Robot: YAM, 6 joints.
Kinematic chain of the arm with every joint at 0, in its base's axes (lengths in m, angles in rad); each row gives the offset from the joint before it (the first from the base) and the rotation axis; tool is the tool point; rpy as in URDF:
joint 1: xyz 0 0 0.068 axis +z
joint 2: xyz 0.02 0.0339 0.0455 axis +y
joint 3: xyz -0.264 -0.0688 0 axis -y
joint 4: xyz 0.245 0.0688 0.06 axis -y
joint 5: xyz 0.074 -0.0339 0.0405 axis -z
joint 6: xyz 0.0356 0 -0.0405 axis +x
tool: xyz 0 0 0 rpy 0 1.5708 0
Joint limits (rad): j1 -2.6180..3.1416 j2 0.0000..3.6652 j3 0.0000..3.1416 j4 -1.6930..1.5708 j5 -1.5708..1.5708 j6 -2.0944..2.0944
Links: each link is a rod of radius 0.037 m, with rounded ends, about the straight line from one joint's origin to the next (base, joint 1, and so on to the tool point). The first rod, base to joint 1, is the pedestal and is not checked.
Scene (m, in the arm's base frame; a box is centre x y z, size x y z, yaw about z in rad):
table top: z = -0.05
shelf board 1: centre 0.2 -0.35 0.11 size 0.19 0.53 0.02 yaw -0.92
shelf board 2: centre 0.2 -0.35 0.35 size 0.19 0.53 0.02 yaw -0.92
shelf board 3: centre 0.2 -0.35 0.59 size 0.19 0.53 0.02 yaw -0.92
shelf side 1: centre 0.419 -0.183 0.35 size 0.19 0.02 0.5 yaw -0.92
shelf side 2: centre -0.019 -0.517 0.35 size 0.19 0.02 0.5 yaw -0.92
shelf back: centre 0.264 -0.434 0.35 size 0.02 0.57 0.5 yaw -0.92
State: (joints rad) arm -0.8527 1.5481 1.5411 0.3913 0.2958 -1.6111
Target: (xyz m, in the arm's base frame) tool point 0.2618 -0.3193 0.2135
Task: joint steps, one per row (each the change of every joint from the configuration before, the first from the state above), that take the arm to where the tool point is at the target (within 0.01 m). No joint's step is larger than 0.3 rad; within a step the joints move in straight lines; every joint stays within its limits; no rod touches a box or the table.
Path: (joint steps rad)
1: -0.1482 -0.1234 -0.0564 -0.2060 -0.1512 -0.1031
2: -0.1481 -0.1235 -0.0564 -0.2060 -0.1511 -0.1030
3: -0.1482 -0.1234 -0.0564 -0.2060 -0.1512 -0.1031
4: -0.1899 -0.0438 -0.2744 0.1036 0.1886 0.0857
5: -0.1898 -0.0437 -0.2744 0.1036 0.1885 0.0858
6: -0.1899 -0.0438 -0.2744 0.1037 0.1886 0.0857
7: -0.1898 -0.0438 -0.2743 0.1036 0.1885 0.0857
8: -0.1899 -0.0437 -0.2744 0.1037 0.1886 0.0857
9: 0.2776 0.1742 0.2271 -0.0043 -0.0973 -0.0239
10: 0.2775 0.1742 0.2271 -0.0042 -0.0973 -0.0238
11: 0.2776 0.1742 0.2271 -0.0042 -0.0973 -0.0239
12: 0.2776 0.1742 0.2271 -0.0043 -0.0972 -0.0239
13: 0.2775 0.1743 0.2271 -0.0042 -0.0973 -0.0239

